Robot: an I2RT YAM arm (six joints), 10 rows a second.
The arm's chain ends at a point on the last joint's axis. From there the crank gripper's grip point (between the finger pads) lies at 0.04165 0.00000 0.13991 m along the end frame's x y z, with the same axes.
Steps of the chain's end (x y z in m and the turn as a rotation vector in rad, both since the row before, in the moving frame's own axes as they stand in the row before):
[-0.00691 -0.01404 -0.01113 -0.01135 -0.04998 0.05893]
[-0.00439 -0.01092 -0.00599 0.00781 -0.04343 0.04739]
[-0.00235 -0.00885 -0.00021 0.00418 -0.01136 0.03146]
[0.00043 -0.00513 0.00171 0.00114 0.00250 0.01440]
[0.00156 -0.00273 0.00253 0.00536 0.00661 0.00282]
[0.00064 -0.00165 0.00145 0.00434 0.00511 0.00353]
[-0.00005 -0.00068 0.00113 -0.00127 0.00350 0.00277]
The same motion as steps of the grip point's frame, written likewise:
[-0.01407 -0.01020 -0.00925 -0.01135 -0.04998 0.05893]
[-0.01052 -0.01019 -0.00431 0.00781 -0.04343 0.04739]
[-0.00395 -0.00815 0.00026 0.00418 -0.01136 0.03146]
[0.00078 -0.00469 0.00161 0.00114 0.00250 0.01440]
[0.00248 -0.00336 0.00225 0.00536 0.00661 0.00282]
[0.00136 -0.00211 0.00123 0.00434 0.00511 0.00353]
[0.00044 -0.00039 0.00098 -0.00127 0.00350 0.00277]

